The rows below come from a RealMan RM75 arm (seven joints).
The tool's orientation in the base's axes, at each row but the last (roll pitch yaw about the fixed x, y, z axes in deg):
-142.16, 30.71, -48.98
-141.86, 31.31, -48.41
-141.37, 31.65, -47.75
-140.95, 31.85, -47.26
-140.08, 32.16, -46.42
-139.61, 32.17, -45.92
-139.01, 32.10, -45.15
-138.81, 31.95, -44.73
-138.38, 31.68, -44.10
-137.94, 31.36, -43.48
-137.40, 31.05, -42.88
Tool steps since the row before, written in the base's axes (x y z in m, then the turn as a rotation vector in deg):
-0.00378, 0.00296, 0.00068, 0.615, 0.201, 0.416
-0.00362, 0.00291, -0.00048, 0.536, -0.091, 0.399
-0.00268, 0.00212, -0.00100, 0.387, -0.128, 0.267
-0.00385, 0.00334, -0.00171, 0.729, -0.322, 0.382
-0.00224, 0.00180, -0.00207, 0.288, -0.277, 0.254
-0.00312, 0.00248, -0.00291, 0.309, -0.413, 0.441
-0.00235, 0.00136, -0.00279, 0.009, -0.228, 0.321
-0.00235, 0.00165, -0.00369, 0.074, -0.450, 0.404
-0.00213, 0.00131, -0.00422, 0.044, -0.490, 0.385
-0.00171, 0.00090, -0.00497, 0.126, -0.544, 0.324
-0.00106, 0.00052, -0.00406, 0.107, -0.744, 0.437
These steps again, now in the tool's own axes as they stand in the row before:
-0.00440, 0.00184, 0.00088, 0.004, -0.769, -0.019
-0.00366, 0.00233, 0.00172, 0.155, -0.614, -0.231
-0.00235, 0.00207, 0.00170, 0.162, -0.415, -0.198
-0.00340, 0.00303, 0.00285, 0.420, -0.694, -0.352
-0.00131, 0.00239, 0.00226, 0.203, -0.288, -0.317
-0.00180, 0.00335, 0.00314, 0.198, -0.369, -0.534
-0.00074, 0.00300, 0.00237, -0.028, -0.120, -0.374
-0.00045, 0.00341, 0.00317, 0.100, -0.153, -0.581
0.00014, 0.00364, 0.00328, 0.115, -0.107, -0.605
0.00100, 0.00388, 0.00352, 0.229, -0.119, -0.592
0.00113, 0.00300, 0.00276, 0.276, -0.110, -0.817

